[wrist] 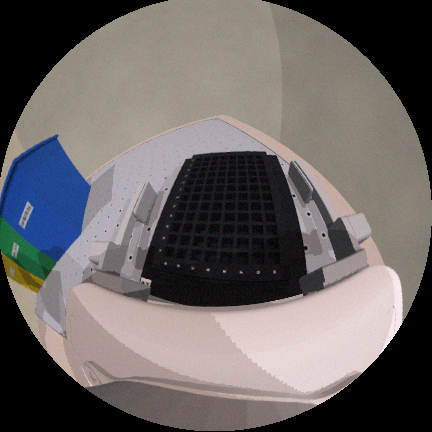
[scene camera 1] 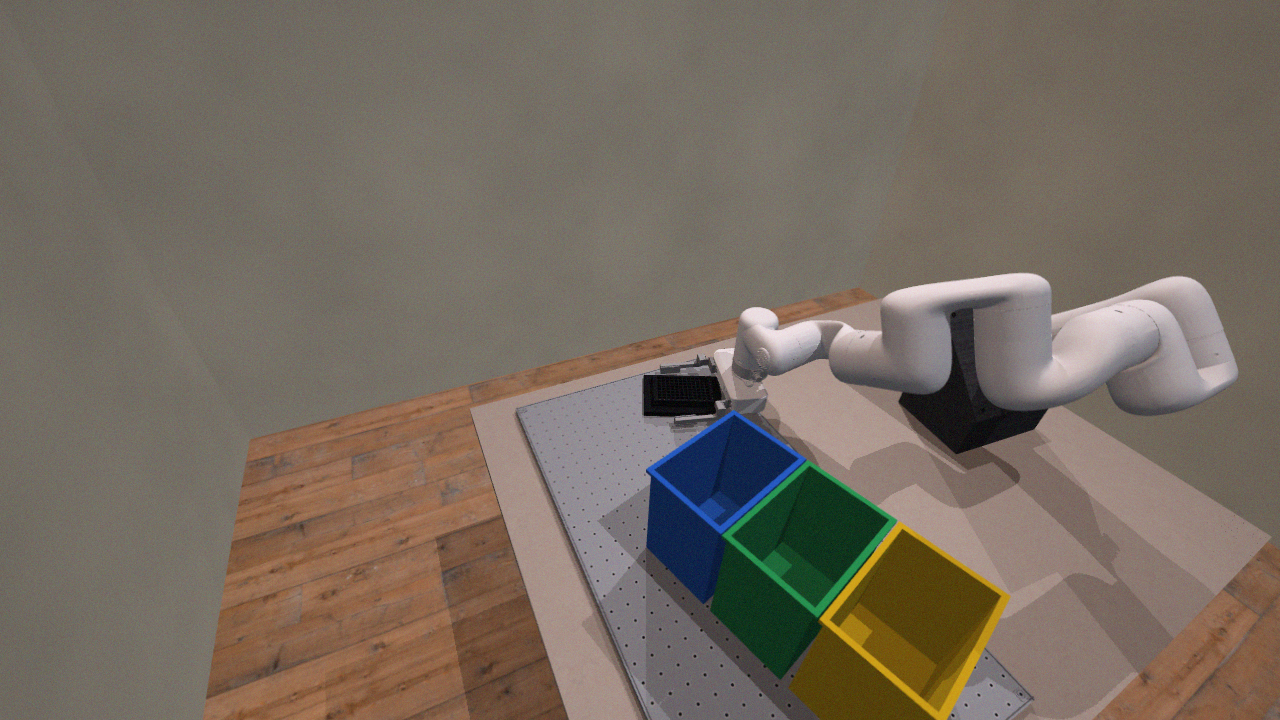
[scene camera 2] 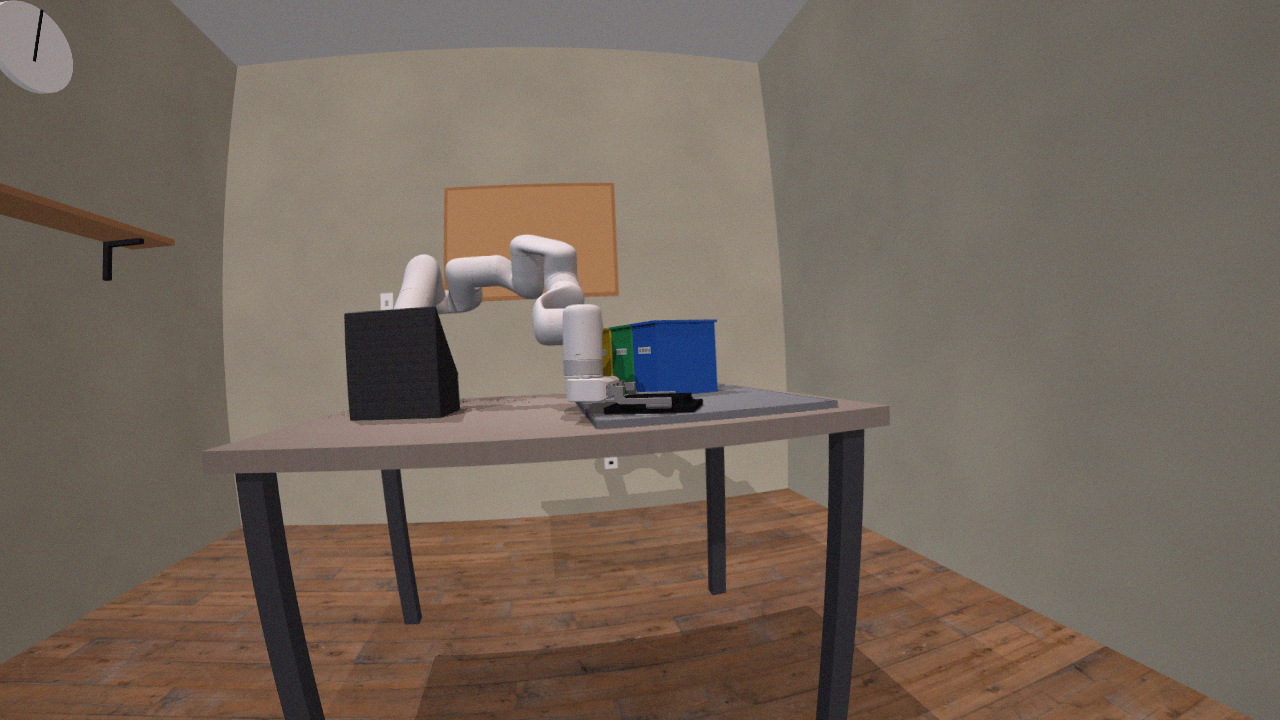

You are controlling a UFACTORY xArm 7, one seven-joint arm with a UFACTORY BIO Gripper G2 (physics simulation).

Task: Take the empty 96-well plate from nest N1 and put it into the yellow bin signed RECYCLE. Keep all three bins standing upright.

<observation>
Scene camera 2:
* my gripper: 674,399
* blue bin: 669,355
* green bin: 621,336
</observation>
